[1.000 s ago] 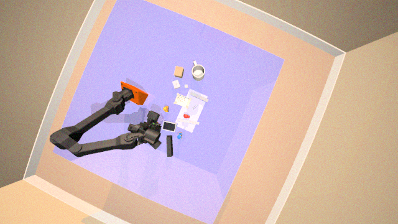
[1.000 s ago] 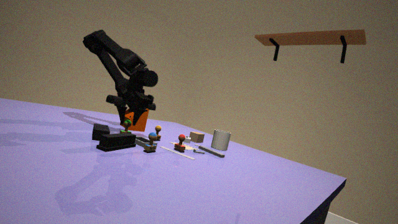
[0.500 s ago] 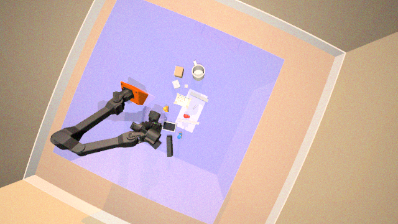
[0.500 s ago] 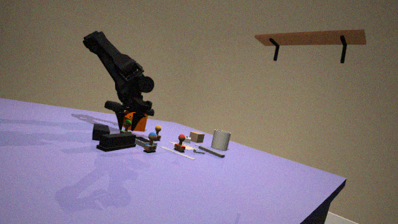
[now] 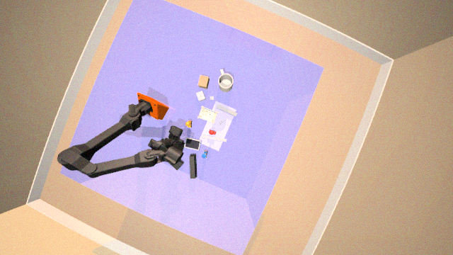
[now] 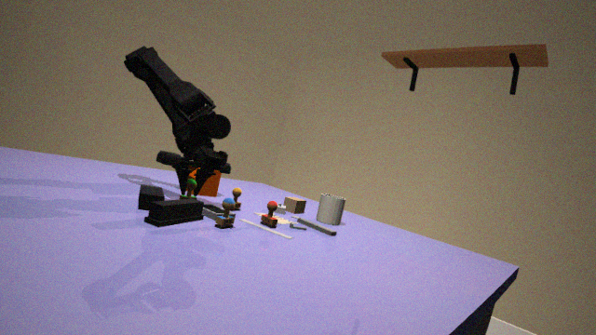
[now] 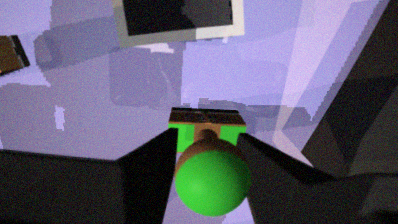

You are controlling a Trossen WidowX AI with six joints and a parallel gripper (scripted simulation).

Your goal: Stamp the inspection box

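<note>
Now: gripper tip right at the green stamp. From my gripper tip the other things lie so: ink pad: 90 mm ahead, 20 mm to the left, 20 mm below; blue stamp: 180 mm ahead, 10 mm to the right, 10 mm below; orange-knobbed stamp: 130 mm to the left, 30 mm ahead, 10 mm below.
</note>
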